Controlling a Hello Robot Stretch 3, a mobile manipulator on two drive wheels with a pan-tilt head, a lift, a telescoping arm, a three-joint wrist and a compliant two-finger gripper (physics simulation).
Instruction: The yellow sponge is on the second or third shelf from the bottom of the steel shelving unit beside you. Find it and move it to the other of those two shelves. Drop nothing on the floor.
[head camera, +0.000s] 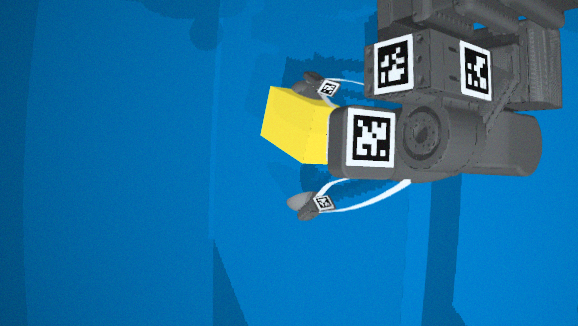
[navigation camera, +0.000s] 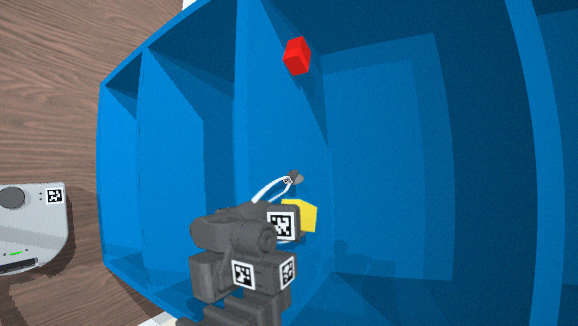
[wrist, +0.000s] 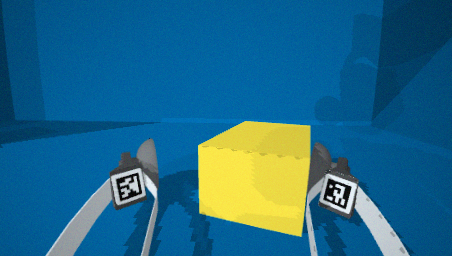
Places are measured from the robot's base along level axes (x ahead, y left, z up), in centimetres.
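Where they show: gripper, between the fingertips: (head camera: 297, 145) (navigation camera: 300, 205) (wrist: 232, 159); robot's base, origin of its link: (navigation camera: 12, 196).
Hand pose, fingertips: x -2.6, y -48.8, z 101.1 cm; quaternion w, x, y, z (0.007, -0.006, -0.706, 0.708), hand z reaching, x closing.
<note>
Each offset is from my fingertips to the top centre of the thing. Level surfaces: height alone.
The yellow sponge @[dx -2.5, dy +1.2, dz +2.5 cm] (head camera: 287, 120) (navigation camera: 309, 216) (wrist: 255, 187) is a block lying on a blue shelf board @[dz -2.0 cm] (head camera: 320, 270) (navigation camera: 280, 125), which looks like the third from the bottom in the navigation view. My gripper (head camera: 303, 145) (navigation camera: 298, 207) (wrist: 232, 159) is open around the sponge, with a finger on each side. In the wrist view the sponge is close to the right fingertip, perhaps touching it, and a wide gap separates it from the left one. It is turned slightly relative to the fingers. The gripper body hides part of it in the head and navigation views.
A red block @[dx +39.3, dy -3.1, dz +2.5 cm] (navigation camera: 297, 56) stands farther along the same shelf. The second shelf @[dz -47.7 cm] (navigation camera: 170, 165) lies below, left in the navigation view. The edge of a higher board (navigation camera: 547, 150) runs along the right. The robot's base (navigation camera: 30, 220) stands on the wooden floor @[dz -101.0 cm] (navigation camera: 60, 125).
</note>
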